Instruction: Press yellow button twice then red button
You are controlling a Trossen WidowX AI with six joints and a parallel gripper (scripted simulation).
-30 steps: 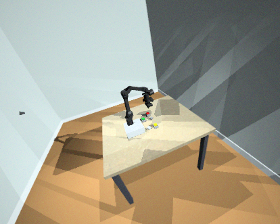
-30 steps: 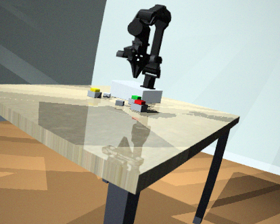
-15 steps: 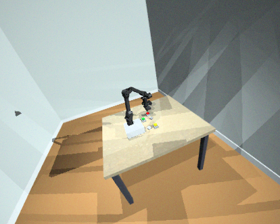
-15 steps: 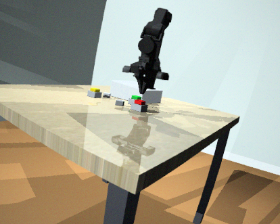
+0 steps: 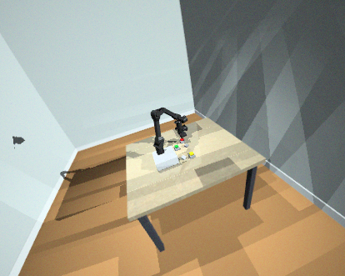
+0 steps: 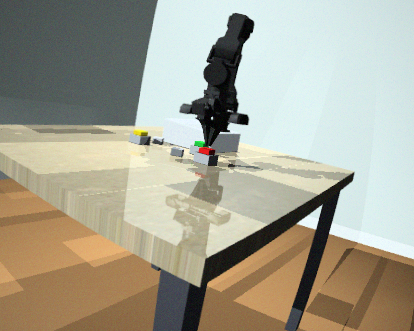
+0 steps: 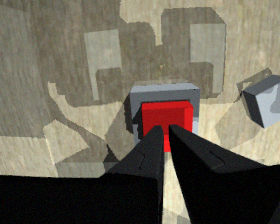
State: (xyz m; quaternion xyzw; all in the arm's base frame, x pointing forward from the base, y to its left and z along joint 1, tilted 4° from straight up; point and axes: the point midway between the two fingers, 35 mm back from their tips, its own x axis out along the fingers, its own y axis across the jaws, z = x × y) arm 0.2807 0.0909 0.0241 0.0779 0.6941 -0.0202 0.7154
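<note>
The red button is 1 cm below my gripper tip. Also, from my gripper tip: green button (10 cm behind, 7 cm to the right, 1 cm below); yellow button (25 cm to the right, 5 cm behind, 1 cm below).
</note>
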